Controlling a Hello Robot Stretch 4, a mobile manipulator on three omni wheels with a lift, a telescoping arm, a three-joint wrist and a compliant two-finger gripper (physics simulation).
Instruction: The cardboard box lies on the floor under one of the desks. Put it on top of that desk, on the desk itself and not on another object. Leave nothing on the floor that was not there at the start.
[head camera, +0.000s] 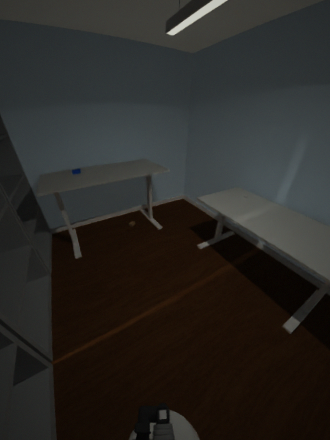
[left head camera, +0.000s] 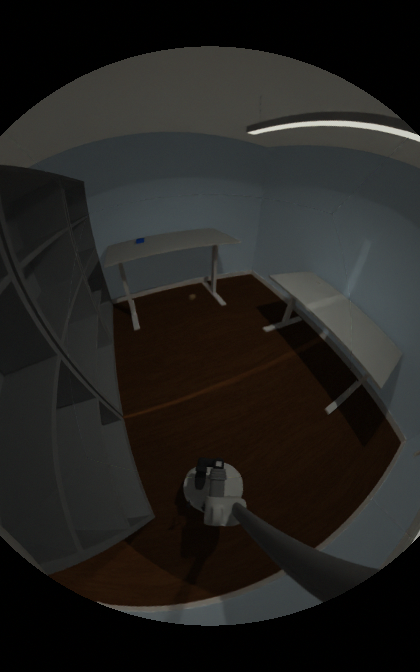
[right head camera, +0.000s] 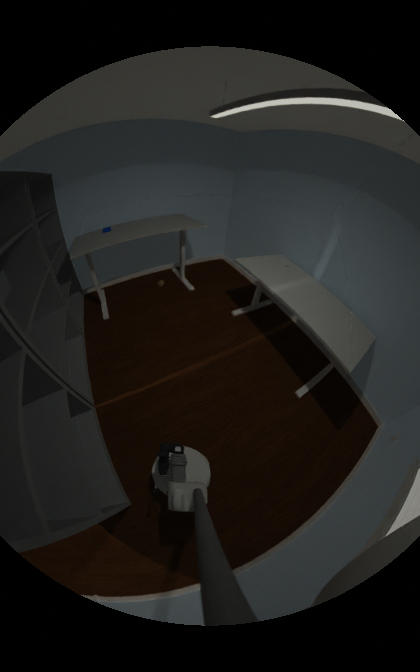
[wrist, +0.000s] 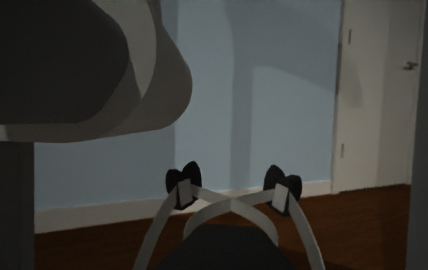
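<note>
A small tan thing lies on the floor under the far desk; it is too small and dark to tell whether it is the cardboard box. The far desk has a pale top and two pale legs. A second, lower-looking desk stands along the right wall, with dark shadow on the floor below it. My gripper is open and empty in the wrist view, facing a wall, far from both desks.
A small blue object is on the far desk near its left end. A tall grey shelf unit runs along the left side, close to my base. A white door shows at the right in the wrist view.
</note>
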